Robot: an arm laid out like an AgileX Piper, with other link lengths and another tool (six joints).
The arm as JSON. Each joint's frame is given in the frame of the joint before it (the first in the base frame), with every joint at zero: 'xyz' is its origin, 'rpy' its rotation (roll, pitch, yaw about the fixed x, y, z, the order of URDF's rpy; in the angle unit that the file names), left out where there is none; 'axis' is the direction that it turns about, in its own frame. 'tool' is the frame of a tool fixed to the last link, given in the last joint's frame.
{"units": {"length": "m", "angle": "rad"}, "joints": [
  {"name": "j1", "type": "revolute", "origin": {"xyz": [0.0, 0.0, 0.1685]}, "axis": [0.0, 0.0, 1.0]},
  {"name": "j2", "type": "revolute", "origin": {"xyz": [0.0, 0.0, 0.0]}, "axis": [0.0, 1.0, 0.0]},
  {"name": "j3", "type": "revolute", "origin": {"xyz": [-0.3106, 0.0, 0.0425]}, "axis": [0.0, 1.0, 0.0]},
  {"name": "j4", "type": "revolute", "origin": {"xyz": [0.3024, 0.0, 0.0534]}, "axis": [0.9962, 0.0, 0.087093]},
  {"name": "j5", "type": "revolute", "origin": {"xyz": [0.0, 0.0, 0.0]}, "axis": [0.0, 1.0, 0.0]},
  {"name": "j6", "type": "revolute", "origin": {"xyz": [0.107, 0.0, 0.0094]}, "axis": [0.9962, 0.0, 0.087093]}
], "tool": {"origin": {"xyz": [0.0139, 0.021, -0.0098], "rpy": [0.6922, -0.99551, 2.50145]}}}
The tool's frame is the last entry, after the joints.
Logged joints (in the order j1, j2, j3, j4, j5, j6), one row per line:
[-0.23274, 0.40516, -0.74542, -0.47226, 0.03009, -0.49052]
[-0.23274, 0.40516, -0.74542, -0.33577, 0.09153, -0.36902]
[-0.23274, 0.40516, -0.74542, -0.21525, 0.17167, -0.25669]
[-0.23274, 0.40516, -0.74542, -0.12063, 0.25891, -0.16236]
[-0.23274, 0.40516, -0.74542, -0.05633, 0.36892, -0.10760]
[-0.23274, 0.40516, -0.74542, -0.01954, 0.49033, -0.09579]
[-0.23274, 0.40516, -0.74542, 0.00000, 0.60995, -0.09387]
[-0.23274, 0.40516, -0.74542, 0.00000, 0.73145, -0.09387]
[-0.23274, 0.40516, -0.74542, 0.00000, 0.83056, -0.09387]
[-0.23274, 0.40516, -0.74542, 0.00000, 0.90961, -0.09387]
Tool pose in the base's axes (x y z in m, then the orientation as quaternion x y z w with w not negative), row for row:
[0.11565, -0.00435, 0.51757, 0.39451, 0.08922, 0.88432, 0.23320]
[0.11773, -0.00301, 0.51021, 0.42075, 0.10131, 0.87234, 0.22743]
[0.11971, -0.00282, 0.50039, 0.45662, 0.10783, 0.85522, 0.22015]
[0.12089, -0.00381, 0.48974, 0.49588, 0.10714, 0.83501, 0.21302]
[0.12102, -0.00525, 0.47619, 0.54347, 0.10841, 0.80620, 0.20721]
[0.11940, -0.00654, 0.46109, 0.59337, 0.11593, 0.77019, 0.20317]
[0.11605, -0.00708, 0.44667, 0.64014, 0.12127, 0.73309, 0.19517]
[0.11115, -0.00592, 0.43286, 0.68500, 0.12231, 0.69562, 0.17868]
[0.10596, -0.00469, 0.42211, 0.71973, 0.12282, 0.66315, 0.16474]
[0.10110, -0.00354, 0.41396, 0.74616, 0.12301, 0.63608, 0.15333]
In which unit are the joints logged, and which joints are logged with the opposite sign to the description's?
The joints are logged in radians. Opposite sign: j4.
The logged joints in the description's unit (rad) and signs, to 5 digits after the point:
[-0.23274, 0.40516, -0.74542, 0.47226, 0.03009, -0.49052]
[-0.23274, 0.40516, -0.74542, 0.33577, 0.09153, -0.36902]
[-0.23274, 0.40516, -0.74542, 0.21525, 0.17167, -0.25669]
[-0.23274, 0.40516, -0.74542, 0.12063, 0.25891, -0.16236]
[-0.23274, 0.40516, -0.74542, 0.05633, 0.36892, -0.10760]
[-0.23274, 0.40516, -0.74542, 0.01954, 0.49033, -0.09579]
[-0.23274, 0.40516, -0.74542, 0.00000, 0.60995, -0.09387]
[-0.23274, 0.40516, -0.74542, 0.00000, 0.73145, -0.09387]
[-0.23274, 0.40516, -0.74542, 0.00000, 0.83056, -0.09387]
[-0.23274, 0.40516, -0.74542, 0.00000, 0.90961, -0.09387]

